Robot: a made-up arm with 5 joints.
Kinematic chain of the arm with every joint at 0, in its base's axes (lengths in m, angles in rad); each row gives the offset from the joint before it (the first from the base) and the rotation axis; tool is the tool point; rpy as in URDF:
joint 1: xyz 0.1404 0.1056 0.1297 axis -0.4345 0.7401 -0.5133
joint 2: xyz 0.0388 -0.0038 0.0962 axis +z
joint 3: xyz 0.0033 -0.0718 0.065 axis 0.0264 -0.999 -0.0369
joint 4: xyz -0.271 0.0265 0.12 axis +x
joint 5: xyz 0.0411 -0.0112 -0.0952 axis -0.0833 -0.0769 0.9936
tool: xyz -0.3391 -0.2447 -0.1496 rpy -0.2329 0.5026 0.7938
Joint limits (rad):
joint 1: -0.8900..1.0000
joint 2: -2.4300..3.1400
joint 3: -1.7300..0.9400
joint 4: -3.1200..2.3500
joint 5: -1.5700..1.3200
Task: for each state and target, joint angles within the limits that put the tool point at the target. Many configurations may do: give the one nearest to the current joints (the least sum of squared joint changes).
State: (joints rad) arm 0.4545 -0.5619 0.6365 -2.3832 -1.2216
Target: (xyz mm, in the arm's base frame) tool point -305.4 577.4 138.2
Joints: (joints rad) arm 0.4914 -0.9501 0.6985 -2.4788 -0.9251
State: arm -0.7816 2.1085 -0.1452 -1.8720 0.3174
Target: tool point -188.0 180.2 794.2
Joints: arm -0.6040 2.1501 -0.6025 -1.7587 1.2533
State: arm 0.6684 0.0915 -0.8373 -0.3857 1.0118
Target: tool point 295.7 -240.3 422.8
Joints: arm 1.0000 0.8715 -1.6589 0.4613 1.3200
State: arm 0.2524 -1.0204 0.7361 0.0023 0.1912
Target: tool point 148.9 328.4 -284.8
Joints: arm -0.2424 -1.3729 0.9072 0.6686 -0.0937
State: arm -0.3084 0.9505 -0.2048 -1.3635 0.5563
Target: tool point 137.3 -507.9 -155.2
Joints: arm -0.6563 0.5213 0.5995 -1.0126 -0.0898
